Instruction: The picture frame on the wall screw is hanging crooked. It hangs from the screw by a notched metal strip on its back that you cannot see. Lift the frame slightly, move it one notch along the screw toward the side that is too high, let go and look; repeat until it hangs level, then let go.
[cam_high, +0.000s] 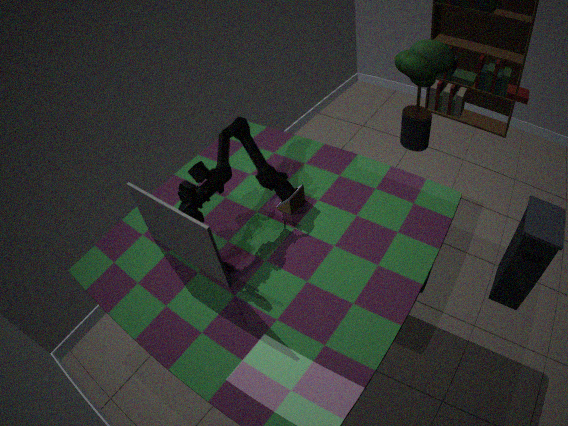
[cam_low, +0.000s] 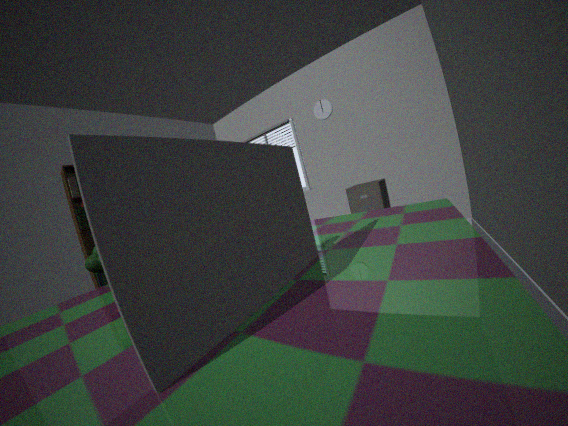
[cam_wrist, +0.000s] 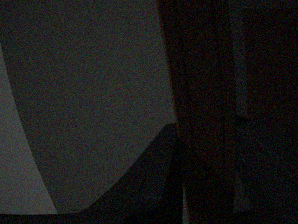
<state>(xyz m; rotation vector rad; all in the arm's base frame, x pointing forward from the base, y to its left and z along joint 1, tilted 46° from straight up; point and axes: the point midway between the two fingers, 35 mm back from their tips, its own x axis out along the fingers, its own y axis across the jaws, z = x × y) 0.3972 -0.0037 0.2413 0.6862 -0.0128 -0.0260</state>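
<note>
The picture frame is 50 mm below my gripper tip. The rest, counted from my gripper tip: grey wall panel (60 mm below, 20 mm ahead, 10 mm to the right).
</note>
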